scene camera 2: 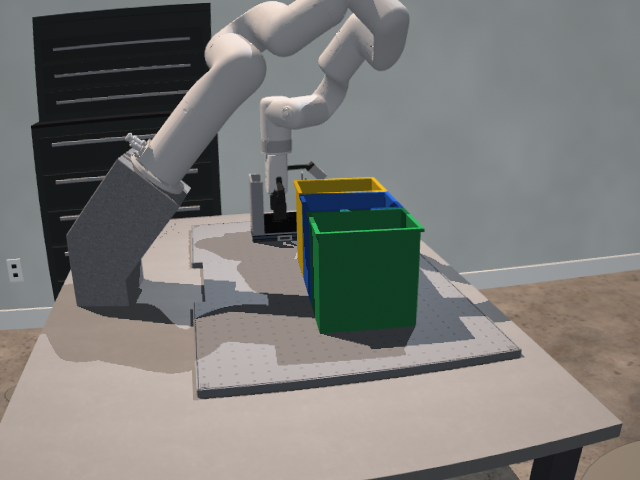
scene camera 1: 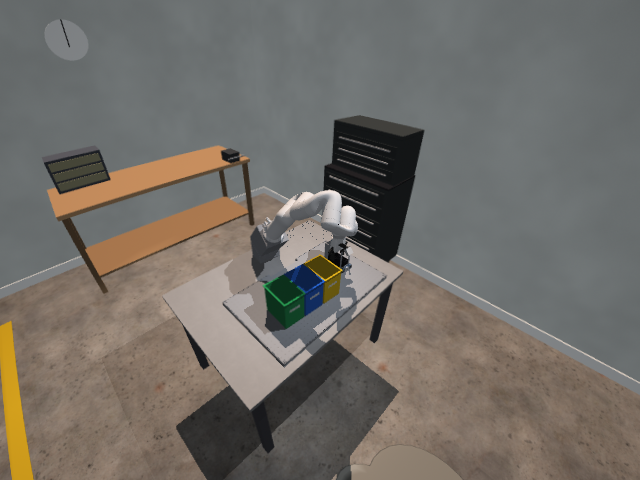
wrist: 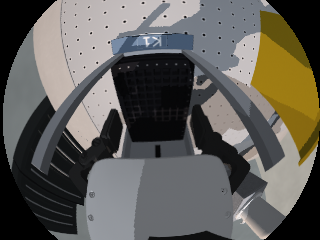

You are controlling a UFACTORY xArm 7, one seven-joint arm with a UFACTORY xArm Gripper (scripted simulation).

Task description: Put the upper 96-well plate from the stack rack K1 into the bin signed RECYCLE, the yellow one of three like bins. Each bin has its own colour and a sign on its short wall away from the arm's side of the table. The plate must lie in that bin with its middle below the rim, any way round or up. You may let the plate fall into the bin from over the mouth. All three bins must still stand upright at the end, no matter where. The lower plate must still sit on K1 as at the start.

Path:
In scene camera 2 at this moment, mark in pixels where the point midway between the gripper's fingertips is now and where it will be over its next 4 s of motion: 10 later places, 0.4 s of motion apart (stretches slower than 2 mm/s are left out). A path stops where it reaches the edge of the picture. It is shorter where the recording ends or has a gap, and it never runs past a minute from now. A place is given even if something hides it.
The gripper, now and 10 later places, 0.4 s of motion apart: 278, 214; 278, 216; 278, 219; 278, 219; 278, 218; 278, 216; 278, 213; 278, 211; 278, 207; 277, 200; 277, 194

